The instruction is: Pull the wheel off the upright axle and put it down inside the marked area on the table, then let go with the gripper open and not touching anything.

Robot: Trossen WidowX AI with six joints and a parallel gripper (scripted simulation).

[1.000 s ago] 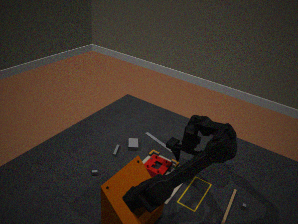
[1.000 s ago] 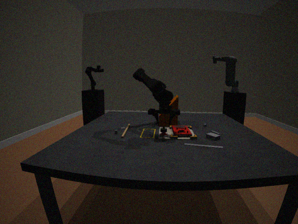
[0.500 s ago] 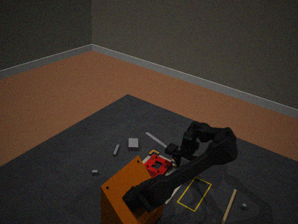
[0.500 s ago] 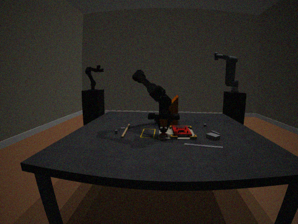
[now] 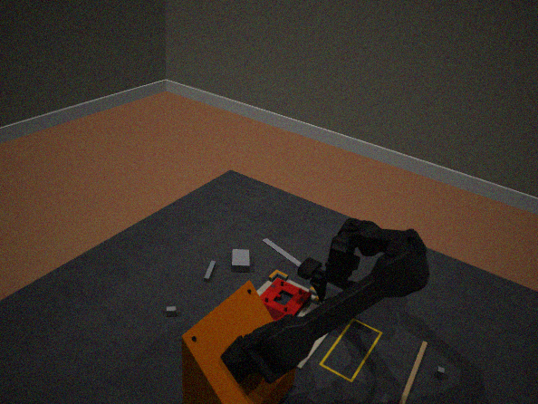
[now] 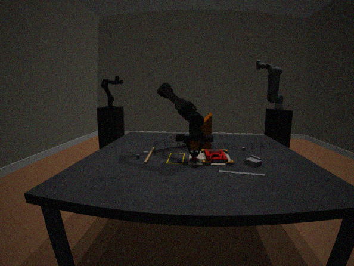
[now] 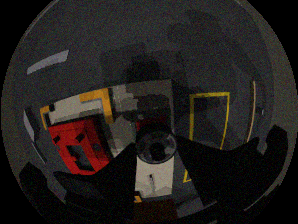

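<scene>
Now: gripper tip right at the wheel. The rest, counted from my gripper tip: small cube: 32 cm to the left, 24 cm behind, 3 cm below; wooden stick: 25 cm to the right, 9 cm behind, 3 cm below.
</scene>
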